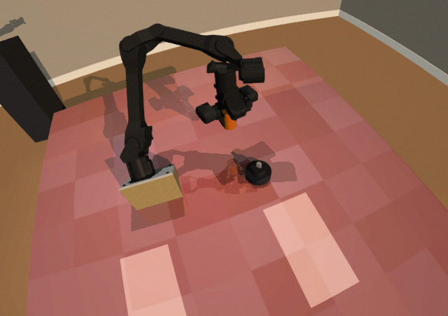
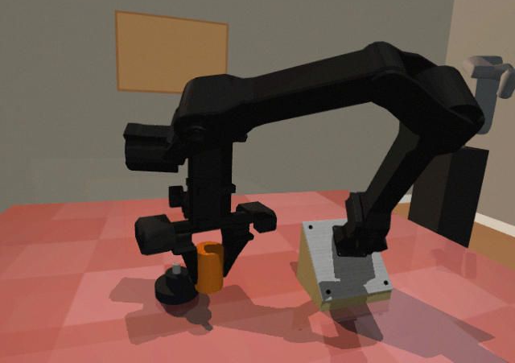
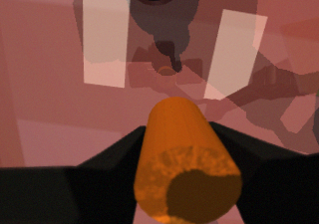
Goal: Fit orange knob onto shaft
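My gripper tip is 140 mm to the left of the pedestal, 80 mm above it and 60 mm short of it. Round my gripper tip: orange knob: 30 mm above.
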